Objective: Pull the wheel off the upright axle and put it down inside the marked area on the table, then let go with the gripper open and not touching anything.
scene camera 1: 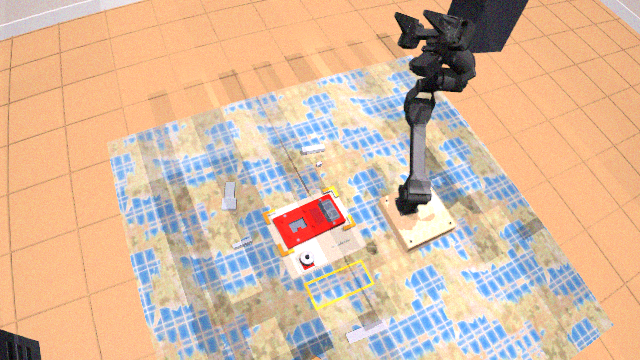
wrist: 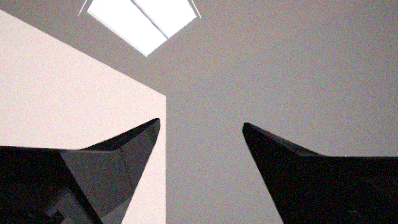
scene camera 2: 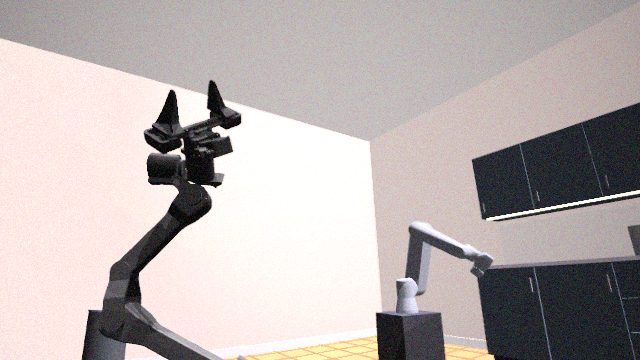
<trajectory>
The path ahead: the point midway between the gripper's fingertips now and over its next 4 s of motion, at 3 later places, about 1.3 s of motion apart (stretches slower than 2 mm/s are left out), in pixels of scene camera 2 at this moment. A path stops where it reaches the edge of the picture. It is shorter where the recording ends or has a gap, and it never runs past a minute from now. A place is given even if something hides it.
My gripper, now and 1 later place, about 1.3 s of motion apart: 193,84; 412,138
</trajectory>
